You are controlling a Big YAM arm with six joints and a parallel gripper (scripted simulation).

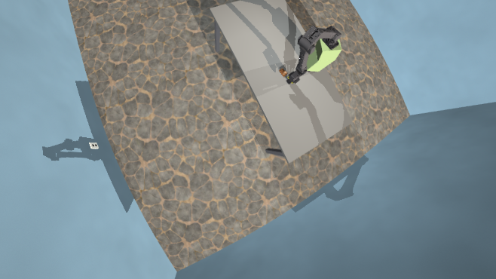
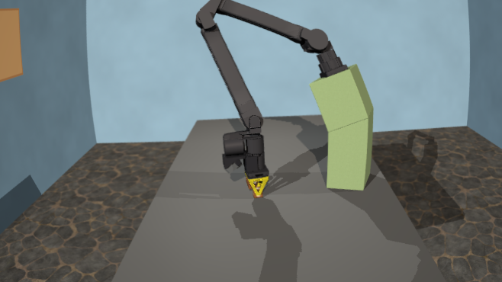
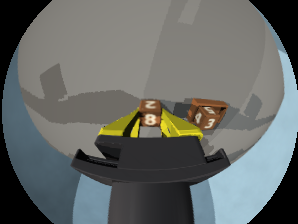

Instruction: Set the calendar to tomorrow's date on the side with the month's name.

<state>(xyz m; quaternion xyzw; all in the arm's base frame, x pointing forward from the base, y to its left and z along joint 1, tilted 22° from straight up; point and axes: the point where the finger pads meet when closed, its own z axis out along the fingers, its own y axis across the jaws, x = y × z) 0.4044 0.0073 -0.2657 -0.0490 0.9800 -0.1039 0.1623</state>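
My hand is right at the brown number cube. From my hand the other things lie so: calendar tray (110 mm to the right, 10 mm below).
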